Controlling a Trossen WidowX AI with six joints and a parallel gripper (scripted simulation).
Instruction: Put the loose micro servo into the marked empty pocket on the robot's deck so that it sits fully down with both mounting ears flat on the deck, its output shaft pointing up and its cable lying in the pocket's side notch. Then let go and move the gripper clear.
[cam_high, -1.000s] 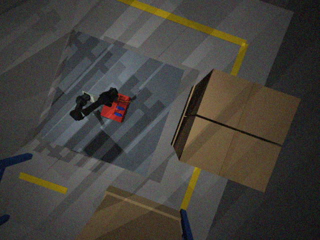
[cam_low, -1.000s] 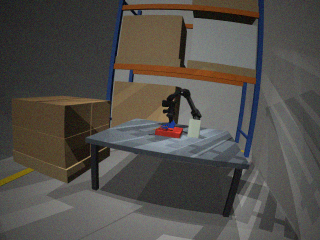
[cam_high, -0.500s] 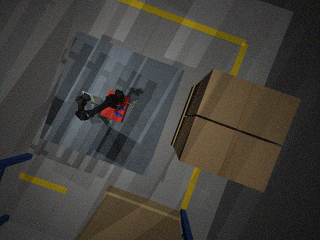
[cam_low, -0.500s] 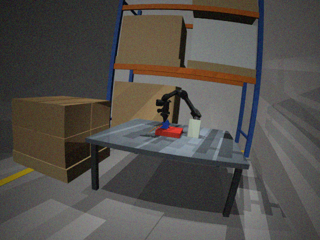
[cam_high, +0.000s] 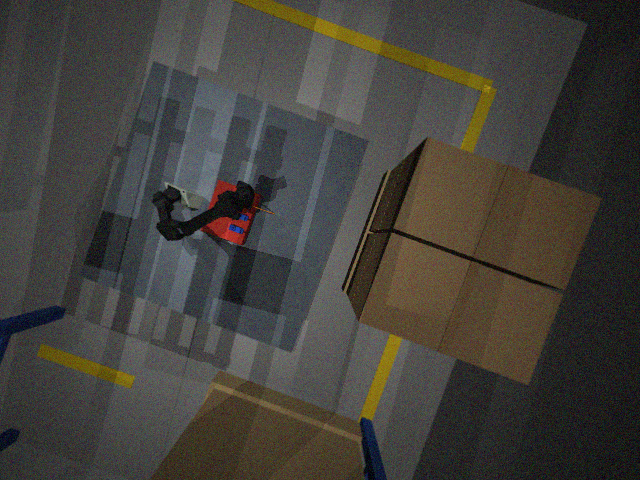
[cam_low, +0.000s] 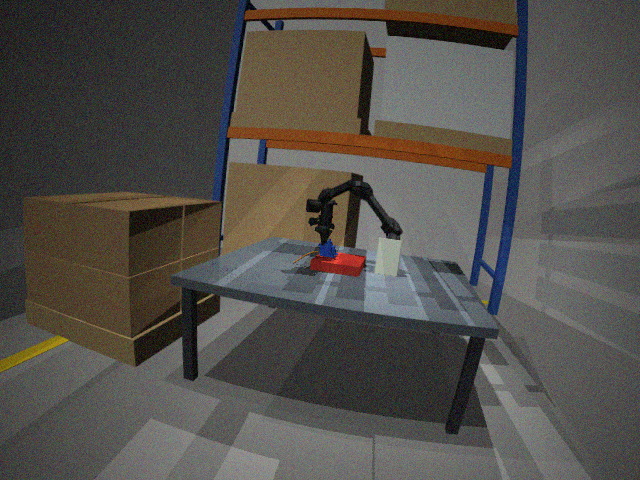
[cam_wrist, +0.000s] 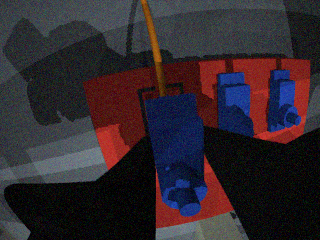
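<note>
Right now my gripper tip is 110 mm past the red robot deck, 90 mm to the left of it and 90 mm above it.
</note>
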